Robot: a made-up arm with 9 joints. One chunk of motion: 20 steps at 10 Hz.
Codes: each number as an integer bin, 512 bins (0 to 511) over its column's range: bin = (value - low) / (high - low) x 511, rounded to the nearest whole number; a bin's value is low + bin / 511 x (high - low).
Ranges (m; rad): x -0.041..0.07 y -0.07..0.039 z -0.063..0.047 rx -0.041..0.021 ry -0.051..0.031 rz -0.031..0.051
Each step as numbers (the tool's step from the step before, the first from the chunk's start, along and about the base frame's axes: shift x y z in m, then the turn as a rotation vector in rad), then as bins.
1 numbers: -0.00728 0.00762 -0.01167 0.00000 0.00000 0.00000
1 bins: 155 364 238 338 318 193
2 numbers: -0.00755 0.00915 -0.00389 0.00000 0.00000 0.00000
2 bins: 154 371 275 338 318 193
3 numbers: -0.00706 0.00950 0.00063 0.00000 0.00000 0.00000
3 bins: 156 373 296 338 318 193
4 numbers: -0.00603 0.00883 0.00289 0.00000 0.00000 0.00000
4 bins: 161 370 306 338 318 193
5 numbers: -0.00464 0.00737 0.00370 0.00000 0.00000 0.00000
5 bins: 167 363 310 338 318 193
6 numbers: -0.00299 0.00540 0.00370 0.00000 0.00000 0.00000
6 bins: 175 353 310 338 318 193
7 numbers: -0.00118 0.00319 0.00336 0.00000 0.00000 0.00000
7 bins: 183 343 308 338 318 193
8 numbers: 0.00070 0.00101 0.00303 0.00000 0.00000 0.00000
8 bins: 192 333 307 338 318 193
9 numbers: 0.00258 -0.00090 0.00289 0.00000 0.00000 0.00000
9 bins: 201 324 306 338 318 193
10 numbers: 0.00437 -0.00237 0.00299 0.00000 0.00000 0.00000
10 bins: 209 317 307 338 318 193
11 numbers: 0.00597 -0.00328 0.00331 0.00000 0.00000 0.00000
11 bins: 216 313 308 338 318 193
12 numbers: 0.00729 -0.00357 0.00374 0.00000 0.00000 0.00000
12 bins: 222 311 310 338 318 193
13 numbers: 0.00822 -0.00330 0.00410 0.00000 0.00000 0.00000
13 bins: 227 313 312 338 318 193
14 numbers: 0.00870 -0.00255 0.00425 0.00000 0.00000 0.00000
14 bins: 229 316 312 338 318 193
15 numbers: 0.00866 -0.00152 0.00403 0.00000 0.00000 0.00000
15 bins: 229 321 311 338 318 193
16 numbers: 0.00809 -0.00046 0.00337 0.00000 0.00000 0.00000
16 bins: 226 326 308 338 318 193
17 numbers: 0.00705 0.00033 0.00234 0.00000 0.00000 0.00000
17 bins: 221 330 304 338 318 193
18 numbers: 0.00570 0.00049 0.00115 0.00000 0.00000 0.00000
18 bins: 215 330 298 338 318 193
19 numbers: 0.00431 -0.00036 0.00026 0.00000 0.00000 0.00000
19 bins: 209 326 294 338 318 193
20 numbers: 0.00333 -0.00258 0.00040 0.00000 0.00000 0.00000
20 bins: 204 316 295 338 318 193
